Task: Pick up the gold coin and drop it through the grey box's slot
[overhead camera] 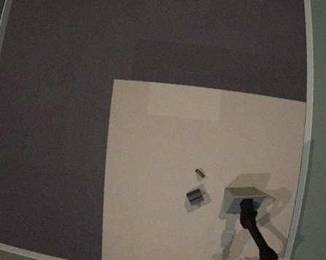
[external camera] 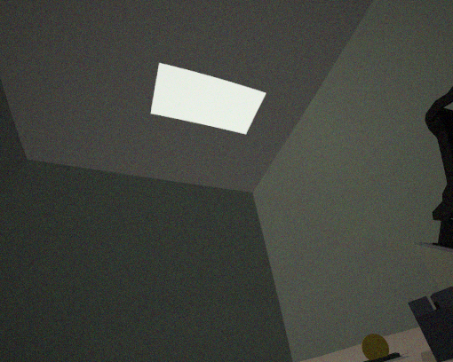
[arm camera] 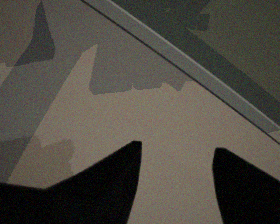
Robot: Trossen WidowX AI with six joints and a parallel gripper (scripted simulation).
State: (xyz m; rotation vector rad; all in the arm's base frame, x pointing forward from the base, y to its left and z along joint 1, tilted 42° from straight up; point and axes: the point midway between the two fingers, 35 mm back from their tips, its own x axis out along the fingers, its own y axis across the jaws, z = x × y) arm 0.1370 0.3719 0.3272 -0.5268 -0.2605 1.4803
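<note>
My gripper tip is 11 cm short of the gold coin, 66 cm to the left of it and 11 cm above it.
</note>
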